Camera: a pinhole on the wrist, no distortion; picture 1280 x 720 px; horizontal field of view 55.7 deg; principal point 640.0 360.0 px. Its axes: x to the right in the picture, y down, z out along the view. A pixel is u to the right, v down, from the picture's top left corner.
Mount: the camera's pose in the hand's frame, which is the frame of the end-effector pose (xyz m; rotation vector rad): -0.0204 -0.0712 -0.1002 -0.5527 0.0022 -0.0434
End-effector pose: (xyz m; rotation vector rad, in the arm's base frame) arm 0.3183 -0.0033 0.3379 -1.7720 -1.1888 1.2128
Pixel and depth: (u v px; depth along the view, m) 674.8 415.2 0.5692
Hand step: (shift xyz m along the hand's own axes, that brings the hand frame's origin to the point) 0.0048 0.2489 0.3708
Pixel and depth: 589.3 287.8 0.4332
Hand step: -0.0336 0.1349 0.2819
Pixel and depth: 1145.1 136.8 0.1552
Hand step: 0.0452 -0.0168 0.0475
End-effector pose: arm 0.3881 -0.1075 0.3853 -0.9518 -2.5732 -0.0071
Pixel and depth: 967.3 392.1 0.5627
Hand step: 0.1399 0.2304 0.3724
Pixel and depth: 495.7 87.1 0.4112
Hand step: -0.0674 0.0679 0.2979
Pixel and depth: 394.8 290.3 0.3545
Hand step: -0.0880 0.1005 0.2115
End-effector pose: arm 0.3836 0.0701 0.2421 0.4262 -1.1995 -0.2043
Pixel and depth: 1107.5 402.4 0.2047
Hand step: 0.0616 0.0390 0.0710
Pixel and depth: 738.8 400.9 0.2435
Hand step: 0.0031 0.0627 0.1029
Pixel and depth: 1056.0 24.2 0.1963
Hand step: 0.0474 -0.0173 0.0961
